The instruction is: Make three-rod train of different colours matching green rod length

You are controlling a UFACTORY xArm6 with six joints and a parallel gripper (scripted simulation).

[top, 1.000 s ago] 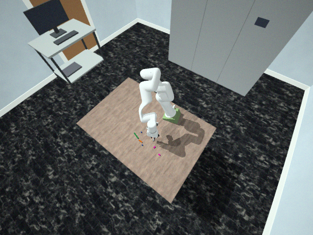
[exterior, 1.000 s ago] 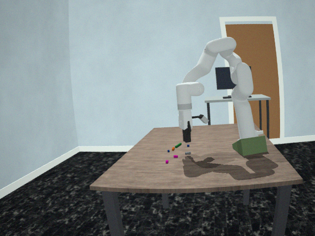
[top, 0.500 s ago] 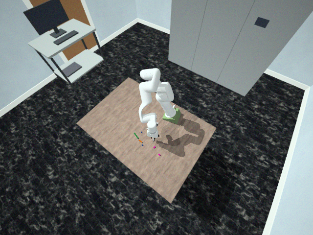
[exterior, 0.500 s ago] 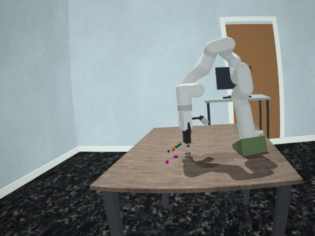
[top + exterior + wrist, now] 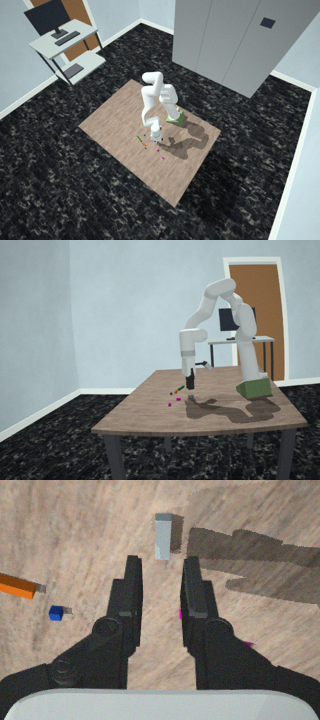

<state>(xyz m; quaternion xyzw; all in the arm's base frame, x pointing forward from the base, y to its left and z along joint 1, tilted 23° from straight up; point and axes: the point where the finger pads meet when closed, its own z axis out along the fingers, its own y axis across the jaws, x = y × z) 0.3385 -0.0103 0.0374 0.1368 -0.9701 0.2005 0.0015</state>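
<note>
Now: hand 60 mm above the grey rod. The rest, counted from my hand: green rod 50 mm ahead, 180 mm to the right, 60 mm below; orange rod 80 mm ahead, 110 mm to the right, 60 mm below.
</note>
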